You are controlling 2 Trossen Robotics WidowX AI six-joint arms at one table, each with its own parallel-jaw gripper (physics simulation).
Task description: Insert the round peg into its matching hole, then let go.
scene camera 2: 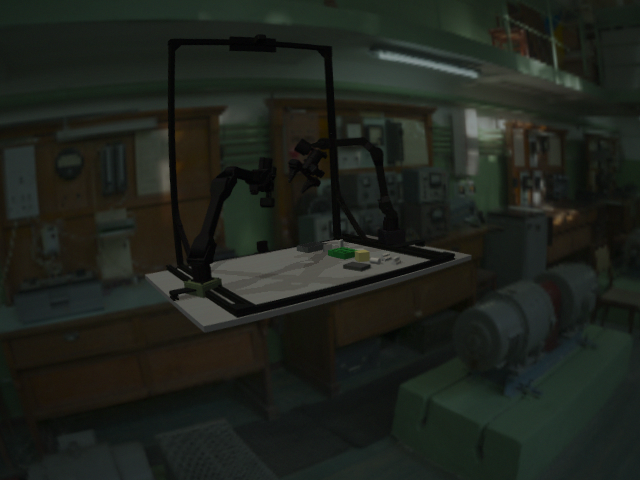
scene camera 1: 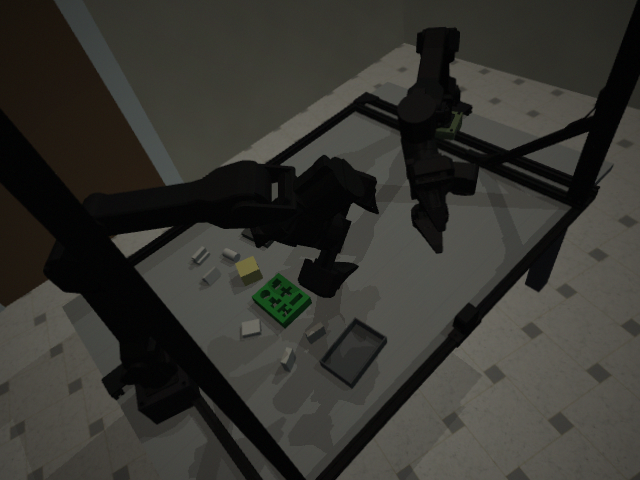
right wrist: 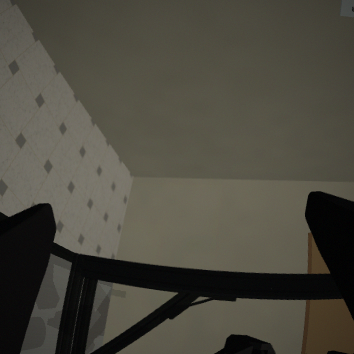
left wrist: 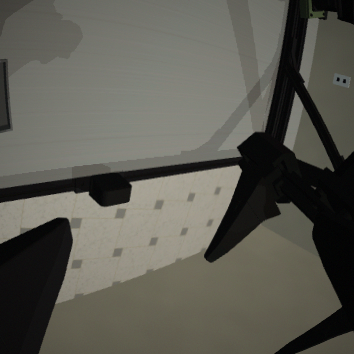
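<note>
The round peg (scene camera 1: pixel 231 254) (scene camera 2: pixel 375 260), a small pale cylinder, lies on its side on the table near the yellow block. The green board (scene camera 1: pixel 299 311) (scene camera 2: pixel 342 253) lies flat beside that block; its round hole (scene camera 1: pixel 265 294) looks dark and open. My left gripper (scene camera 1: pixel 367 237) (scene camera 2: pixel 296 186) (left wrist: pixel 196 229) is open and empty, high above the table, to the right of the board in scene camera 1. My right gripper (scene camera 1: pixel 442 241) (right wrist: pixel 182 211) is open and empty, farther right and high up. Neither gripper is near the round peg. The peg does not show in the wrist views.
The yellow block (scene camera 1: pixel 249 270) (scene camera 2: pixel 361 255) stands between peg and board. Several other pale pegs lie around the board, including a square one (scene camera 1: pixel 250 328). A dark tray (scene camera 1: pixel 336 375) (scene camera 2: pixel 309 246) and a dark flat piece (scene camera 2: pixel 356 266) lie nearby. Black frame posts rise around the table.
</note>
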